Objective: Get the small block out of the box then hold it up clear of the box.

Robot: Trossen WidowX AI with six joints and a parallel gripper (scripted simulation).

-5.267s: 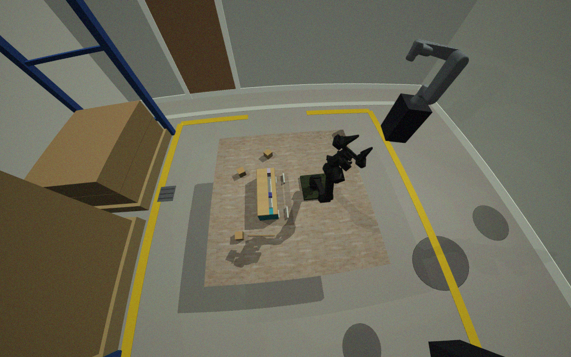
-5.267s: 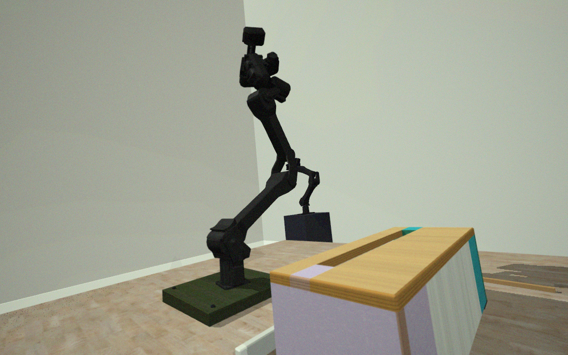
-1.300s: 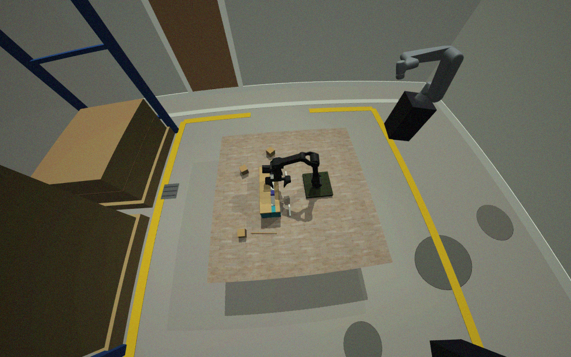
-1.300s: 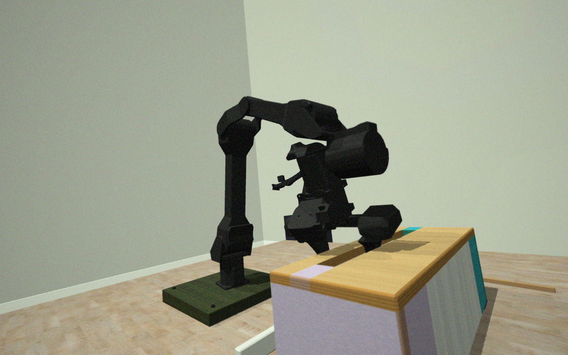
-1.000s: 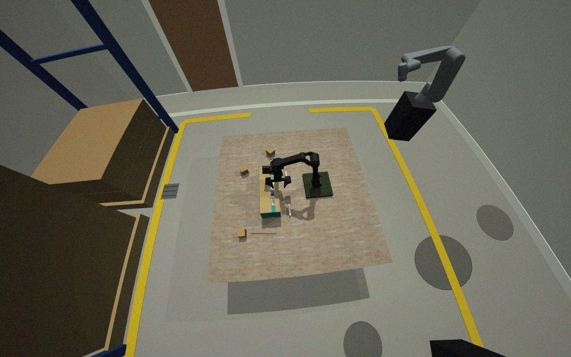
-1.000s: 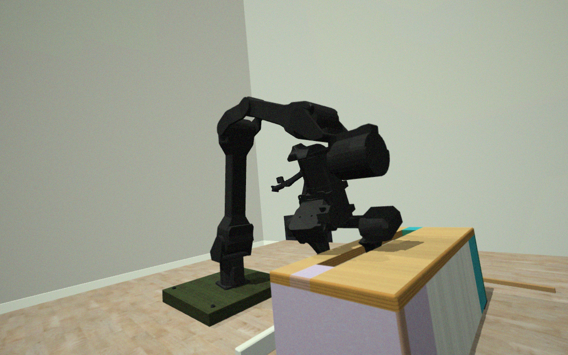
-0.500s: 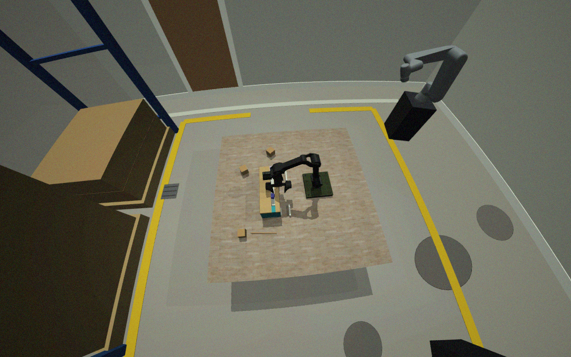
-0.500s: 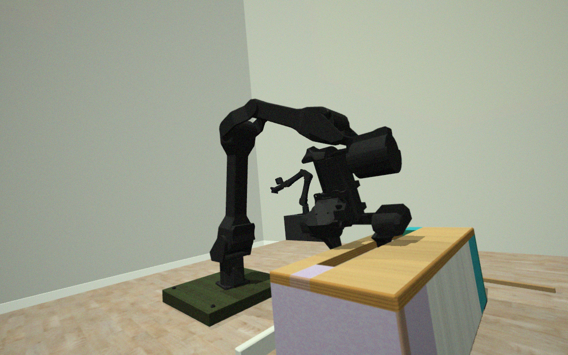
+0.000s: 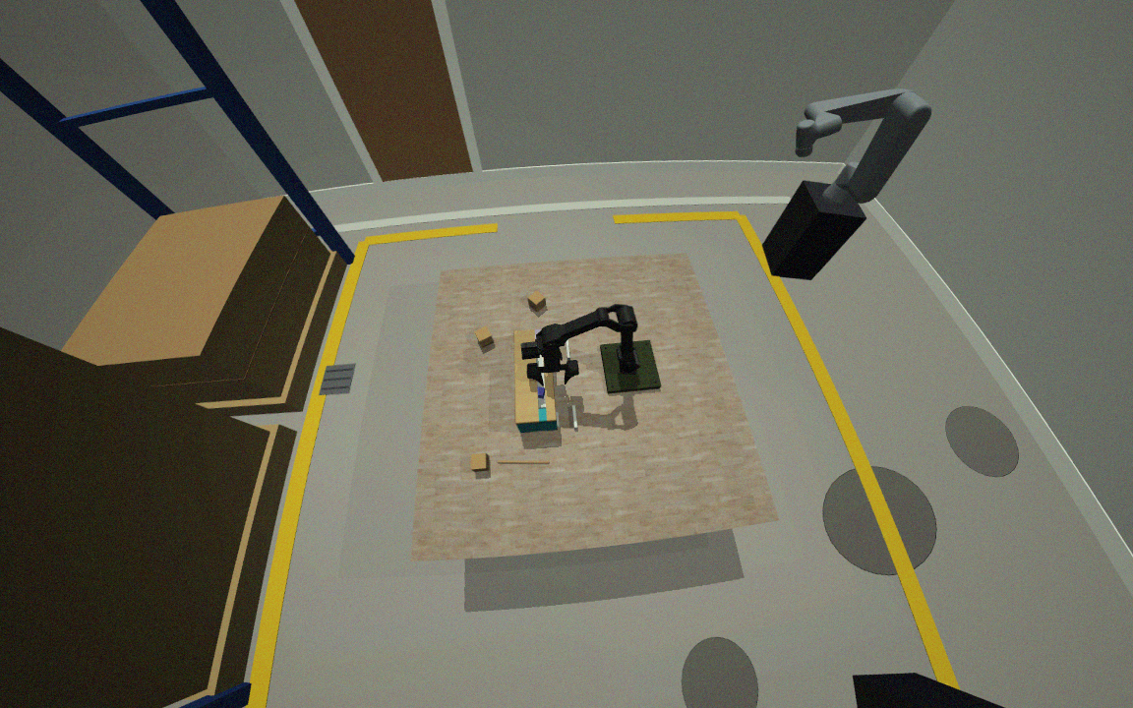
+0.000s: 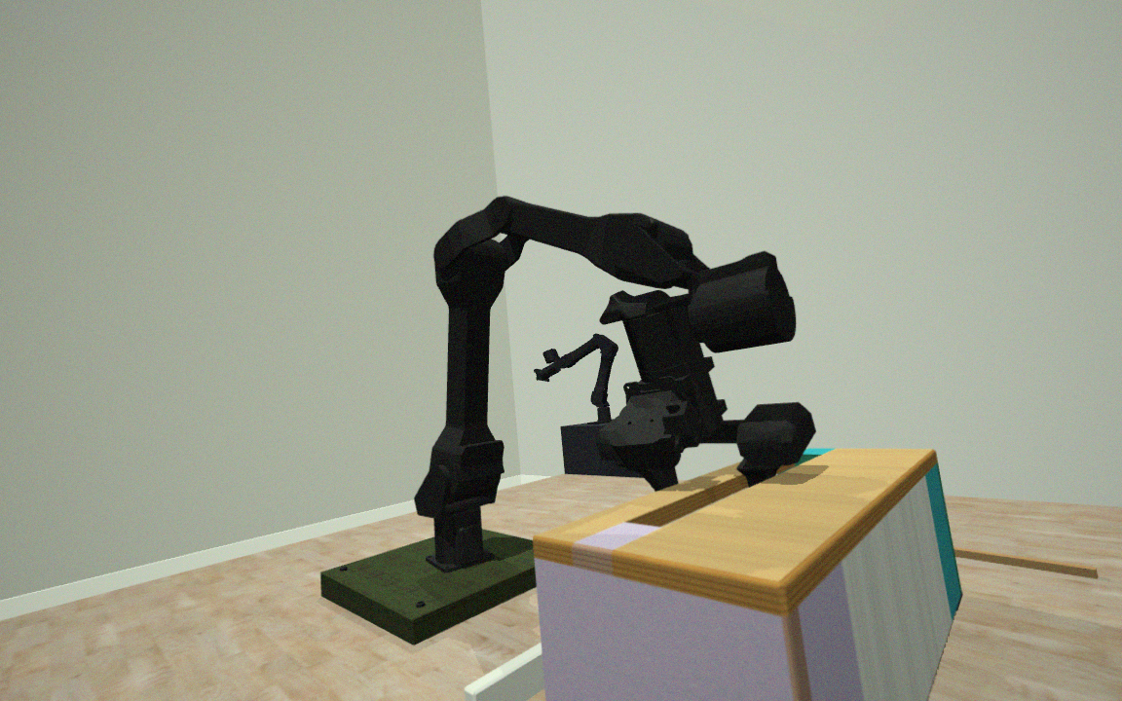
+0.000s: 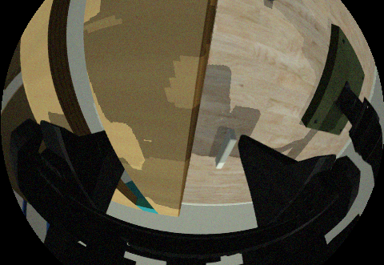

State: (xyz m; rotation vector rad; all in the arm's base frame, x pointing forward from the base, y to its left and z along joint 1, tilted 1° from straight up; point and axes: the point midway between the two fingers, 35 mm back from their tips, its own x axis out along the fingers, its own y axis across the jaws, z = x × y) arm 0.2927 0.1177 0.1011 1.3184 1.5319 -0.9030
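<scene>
The clear-fronted box lies 4 cm ahead of my gripper tip, 3 cm to the right of it and 2 cm below it. Also, from my gripper tip: thin wooden stick 9 cm ahead, 29 cm to the left, 8 cm below; then blue block 5 cm ahead, 4 cm to the left.
</scene>
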